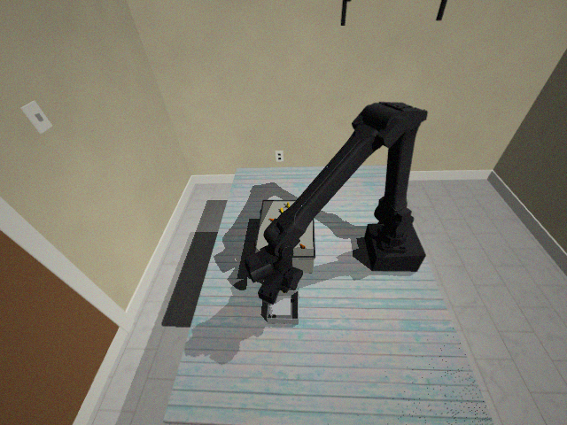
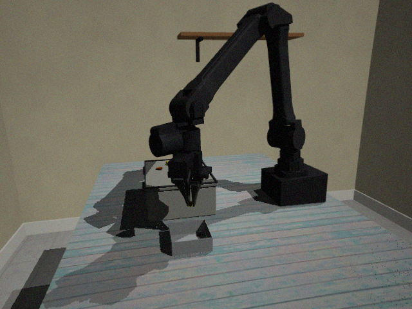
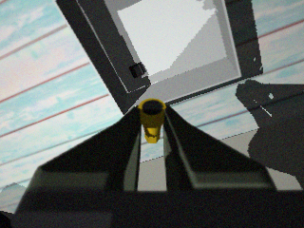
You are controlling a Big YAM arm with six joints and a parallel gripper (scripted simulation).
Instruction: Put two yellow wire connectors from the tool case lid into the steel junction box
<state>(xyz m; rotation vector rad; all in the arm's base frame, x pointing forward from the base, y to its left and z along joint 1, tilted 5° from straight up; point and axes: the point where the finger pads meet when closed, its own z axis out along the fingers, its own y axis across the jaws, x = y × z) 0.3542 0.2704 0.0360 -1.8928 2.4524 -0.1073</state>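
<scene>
The grey tool case lies 270 mm to the right of my hand, 50 mm ahead of it and 30 mm below it. From my hand the other things lie so: red connector (260 mm to the right, 10 mm behind, 10 mm above).
</scene>
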